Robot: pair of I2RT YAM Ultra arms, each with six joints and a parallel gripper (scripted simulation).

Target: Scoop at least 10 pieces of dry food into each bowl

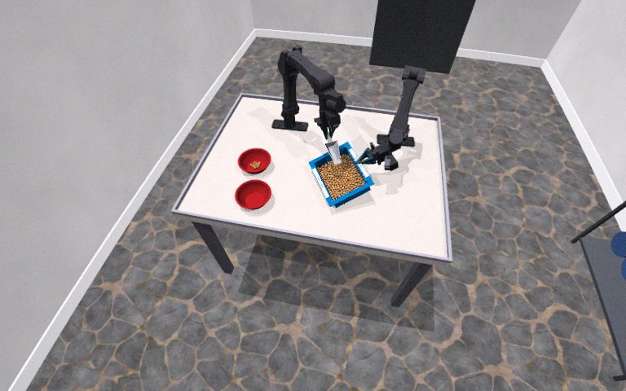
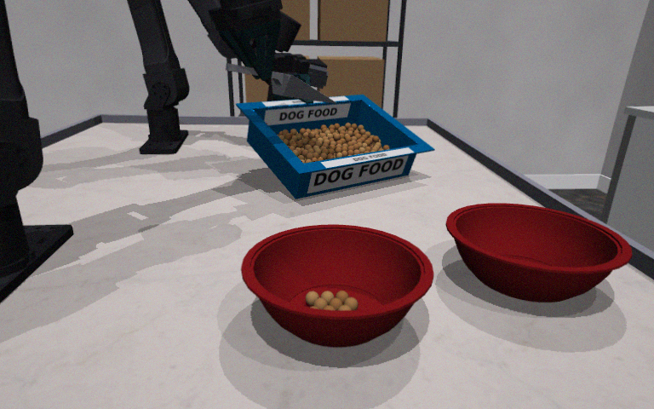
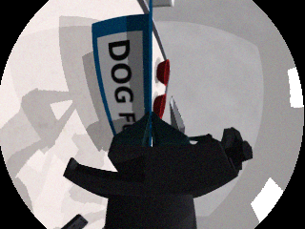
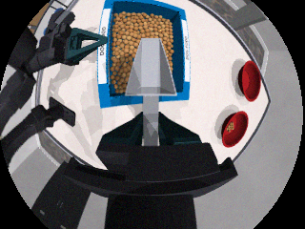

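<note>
My right hand is 110 mm short of the blue dog food box, 110 mm above it and 80 mm to the right of it. The rest, counted from my right hand: grey scoop: 30 mm ahead, 20 mm to the left, 20 mm below.
</note>
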